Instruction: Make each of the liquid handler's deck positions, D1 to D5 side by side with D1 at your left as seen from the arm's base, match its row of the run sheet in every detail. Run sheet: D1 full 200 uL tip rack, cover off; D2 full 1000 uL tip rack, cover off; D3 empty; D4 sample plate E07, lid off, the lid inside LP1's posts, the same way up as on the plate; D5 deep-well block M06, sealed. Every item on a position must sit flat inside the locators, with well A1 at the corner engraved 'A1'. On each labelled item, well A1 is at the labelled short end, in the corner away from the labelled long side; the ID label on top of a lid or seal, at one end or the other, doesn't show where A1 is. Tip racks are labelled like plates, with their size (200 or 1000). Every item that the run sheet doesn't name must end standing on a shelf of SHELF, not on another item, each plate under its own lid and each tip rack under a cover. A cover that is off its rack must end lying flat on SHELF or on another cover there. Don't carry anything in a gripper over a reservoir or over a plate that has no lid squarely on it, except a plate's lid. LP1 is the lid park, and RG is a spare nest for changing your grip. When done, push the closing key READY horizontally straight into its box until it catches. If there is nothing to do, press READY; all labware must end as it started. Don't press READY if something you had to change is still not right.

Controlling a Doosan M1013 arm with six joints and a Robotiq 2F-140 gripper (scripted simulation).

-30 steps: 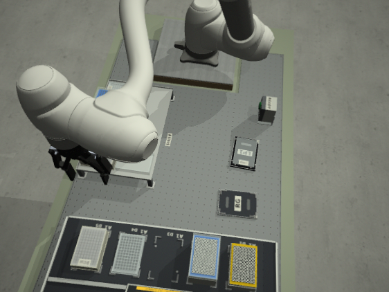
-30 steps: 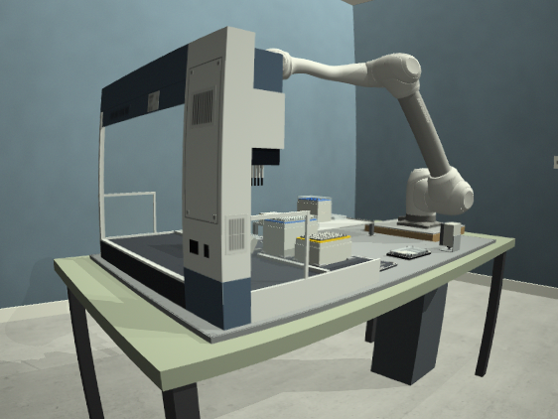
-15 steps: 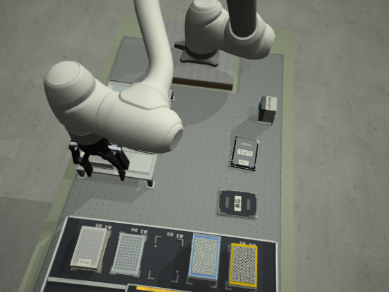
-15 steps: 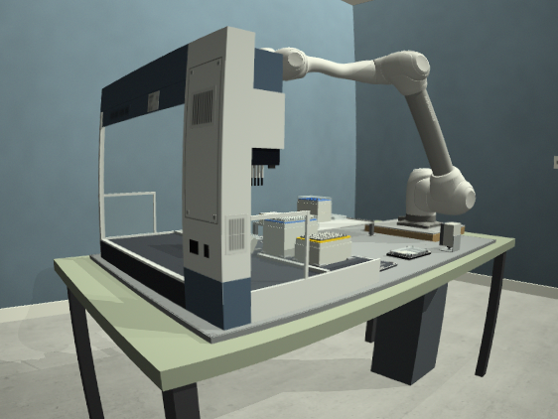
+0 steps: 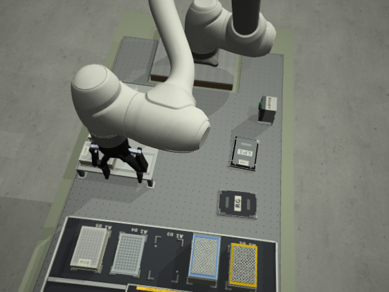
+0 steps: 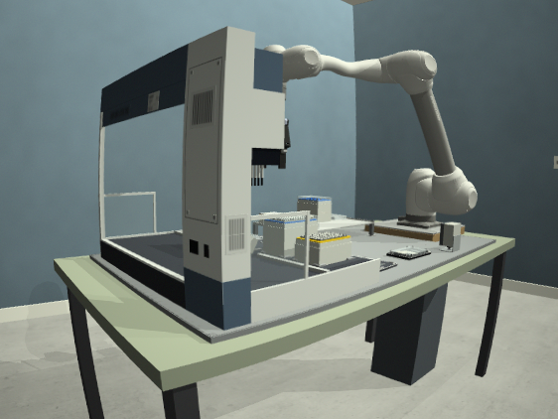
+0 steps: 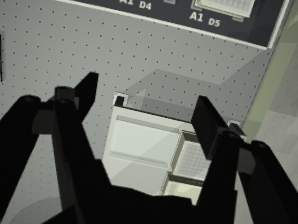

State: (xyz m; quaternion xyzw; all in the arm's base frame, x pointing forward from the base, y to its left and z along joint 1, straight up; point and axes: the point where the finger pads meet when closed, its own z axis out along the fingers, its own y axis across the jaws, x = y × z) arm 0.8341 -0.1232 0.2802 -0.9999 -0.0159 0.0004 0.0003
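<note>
Right now the blue-rimmed tip rack is 15 cm ahead of my hand, 27 cm to the left of it and 18 cm below it. The rest, counted from my hand: beige trough (28 cm behind, 17 cm to the right, 24 cm below); then clear sample plate (17 cm ahead, 3 cm to the left, 25 cm below); then deep-well block M06 (17 cm ahead, 10 cm to the right, 23 cm below).
</note>
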